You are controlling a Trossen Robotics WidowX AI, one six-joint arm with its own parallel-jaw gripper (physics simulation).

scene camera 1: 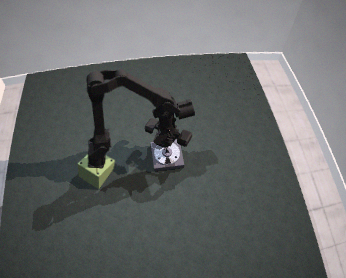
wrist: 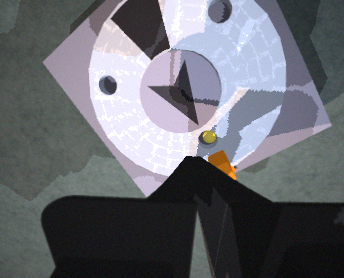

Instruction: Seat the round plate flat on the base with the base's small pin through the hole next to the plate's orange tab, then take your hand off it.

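Places are measured from the arm's base along level axes (x right, y down, z ahead), in centimetres.
Where they show: gripper, fingertip midpoint: (wrist: pixel 192 163); arm's base at its link origin: (scene camera 1: pixel 96 161).
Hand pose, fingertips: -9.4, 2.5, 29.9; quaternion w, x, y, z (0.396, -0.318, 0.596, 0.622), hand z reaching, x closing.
Each offset is from my fingertips to the top centre of the thing, as dx, dy, dz. "spot": to the spot under its first point. Level surfaces: height alone.
The round white plate {+3.9, -1.0, -1.2} (scene camera 1: pixel 175 154) (wrist: pixel 125 125) lies on the square grey-mauve base {+3.9, -0.5, -1.1} (scene camera 1: pixel 170 167) (wrist: pixel 67 62) and looks flat. In the wrist view the base's small yellow pin {spot: +0.9, +0.6, -1.5} (wrist: pixel 209 136) shows inside the plate hole beside the orange tab {-0.7, -1.0, -1.4} (wrist: pixel 219 160). Two other holes, a dark wedge {spot: +7.7, +0.5, -0.8} (wrist: pixel 141 25) and a central hub {spot: +3.7, -0.5, +0.0} (wrist: pixel 159 107) also show. My gripper (scene camera 1: pixel 165 144) (wrist: pixel 192 163) is shut and empty. Its tips are over the plate's edge beside the tab and hide part of the rim; whether they touch the plate I cannot tell.
The arm stands on a yellow-green block (scene camera 1: pixel 96 176) left of the base. The dark green mat {dy +3.6} (scene camera 1: pixel 225 220) extends around both. Pale tiles (scene camera 1: pixel 295 135) lie beyond its right edge. Arm shadows cross the mat and plate.
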